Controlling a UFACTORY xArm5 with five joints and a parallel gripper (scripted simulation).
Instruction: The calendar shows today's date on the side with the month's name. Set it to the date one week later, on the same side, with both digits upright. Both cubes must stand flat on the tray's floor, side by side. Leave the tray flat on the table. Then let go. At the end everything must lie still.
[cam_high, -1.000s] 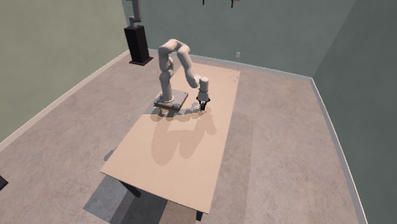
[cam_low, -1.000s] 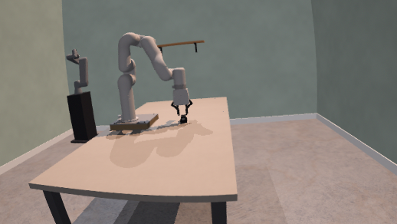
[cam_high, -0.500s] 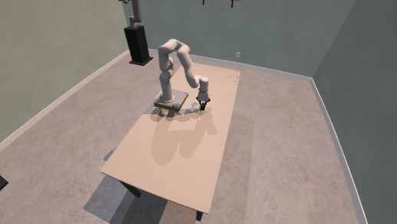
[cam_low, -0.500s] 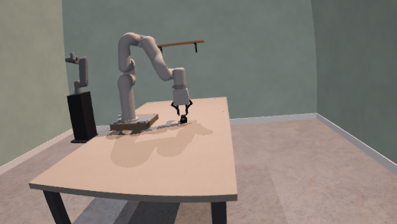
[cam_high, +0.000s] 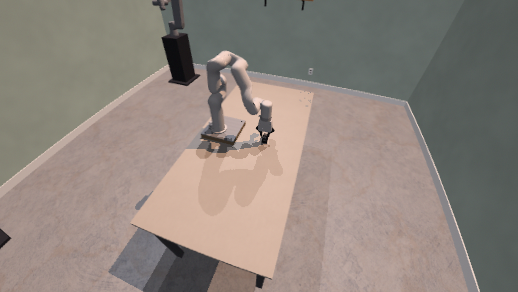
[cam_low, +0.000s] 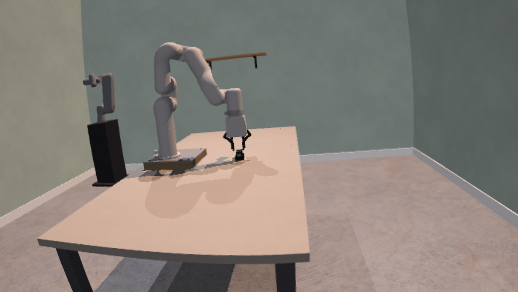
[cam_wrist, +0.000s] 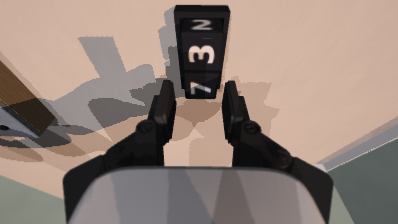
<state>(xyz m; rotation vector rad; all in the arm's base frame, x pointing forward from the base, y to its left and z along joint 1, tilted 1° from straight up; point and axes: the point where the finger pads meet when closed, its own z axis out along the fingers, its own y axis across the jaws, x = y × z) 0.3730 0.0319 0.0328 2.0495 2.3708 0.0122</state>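
Now: the black cube 40 mm below my hand. Round my hand: black calendar tray (60 mm below, 20 mm to the left).
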